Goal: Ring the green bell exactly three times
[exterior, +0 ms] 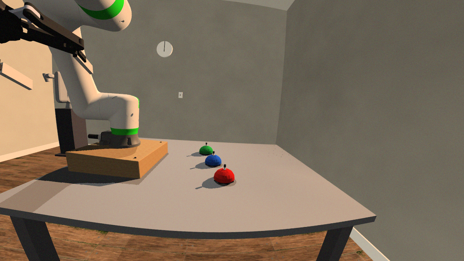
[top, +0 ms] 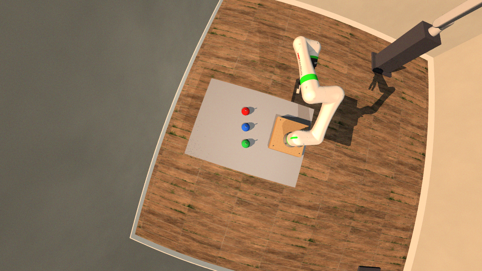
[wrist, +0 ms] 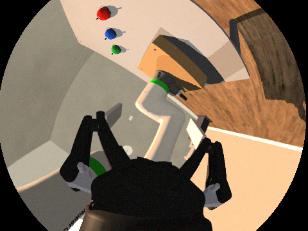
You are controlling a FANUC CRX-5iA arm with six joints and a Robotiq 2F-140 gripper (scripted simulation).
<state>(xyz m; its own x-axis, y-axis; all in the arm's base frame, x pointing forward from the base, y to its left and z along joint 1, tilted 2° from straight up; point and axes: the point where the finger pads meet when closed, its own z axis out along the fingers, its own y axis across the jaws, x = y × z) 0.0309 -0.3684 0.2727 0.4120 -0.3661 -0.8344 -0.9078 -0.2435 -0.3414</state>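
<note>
The green bell is 490 mm to the left of my hand, 380 mm ahead of it and 310 mm below it. From my hand the other things lie so: blue bell (420 mm ahead, 330 mm to the left, 310 mm below); then red bell (450 mm ahead, 310 mm below, 170 mm to the left).
</note>
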